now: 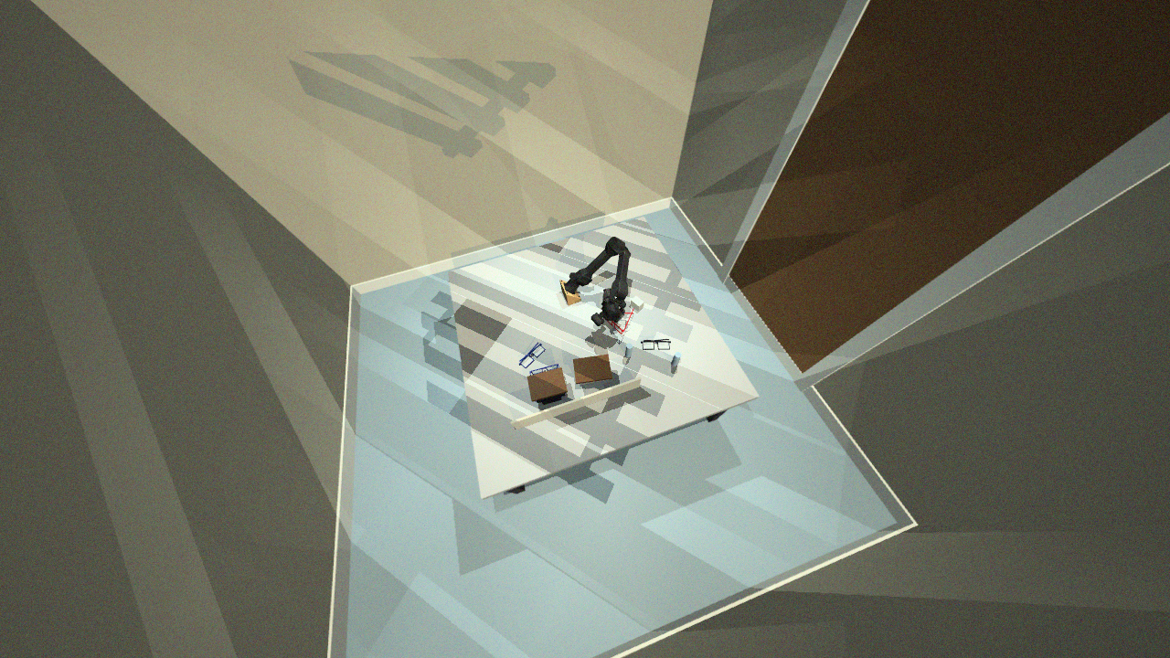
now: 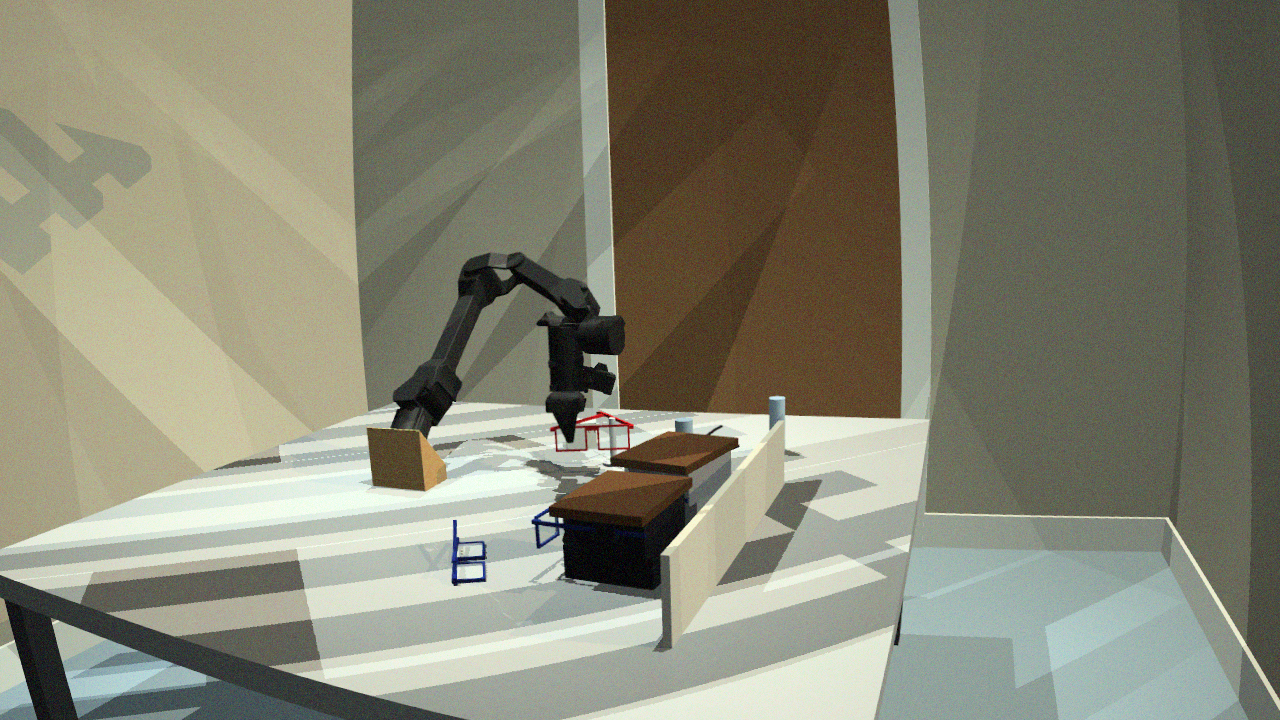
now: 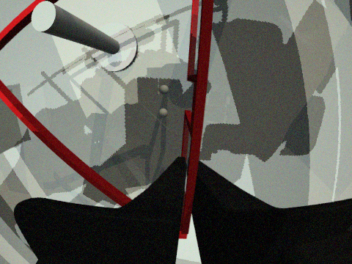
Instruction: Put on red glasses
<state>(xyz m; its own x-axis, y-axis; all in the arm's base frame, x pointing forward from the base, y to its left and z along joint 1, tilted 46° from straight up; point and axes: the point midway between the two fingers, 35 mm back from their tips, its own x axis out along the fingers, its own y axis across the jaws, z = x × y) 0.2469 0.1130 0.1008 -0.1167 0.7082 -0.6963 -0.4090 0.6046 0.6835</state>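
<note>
My gripper tip is now 9 cm to the right of the thin post, 4 cm short of it and 3 cm above it. Also, from my gripper tip: display head (23 cm ahead, 15 cm to the right); then beige board (38 cm ahead, 26 cm to the right).
</note>
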